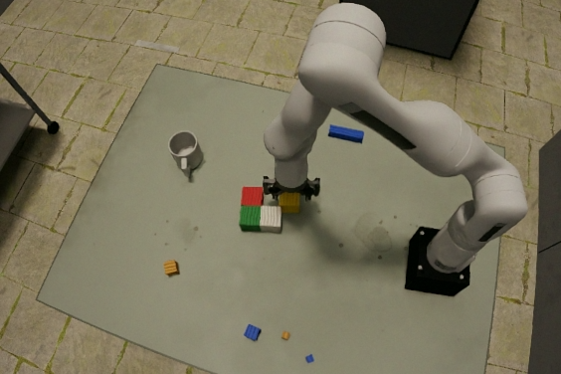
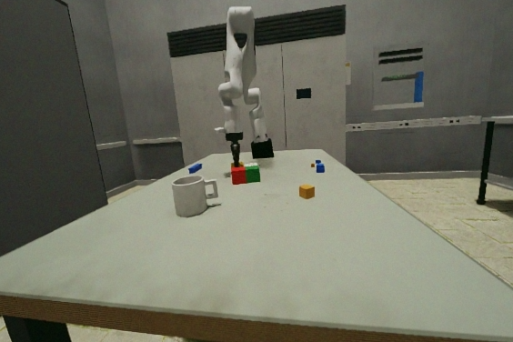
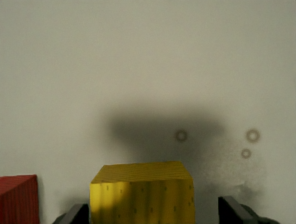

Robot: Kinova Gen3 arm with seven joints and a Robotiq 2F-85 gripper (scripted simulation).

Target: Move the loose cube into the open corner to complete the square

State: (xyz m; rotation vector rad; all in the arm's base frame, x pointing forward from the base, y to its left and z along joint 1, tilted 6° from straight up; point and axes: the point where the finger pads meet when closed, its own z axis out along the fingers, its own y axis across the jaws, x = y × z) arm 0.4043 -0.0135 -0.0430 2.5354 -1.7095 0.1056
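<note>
The yellow cube lies 20 mm below my hand. From my hand the other things lie so: green cube 70 mm ahead, 90 mm to the left, 20 mm below; white cube 30 mm ahead, 70 mm to the left, 20 mm below; red cube 90 mm ahead, 40 mm to the left, 20 mm below.
</note>
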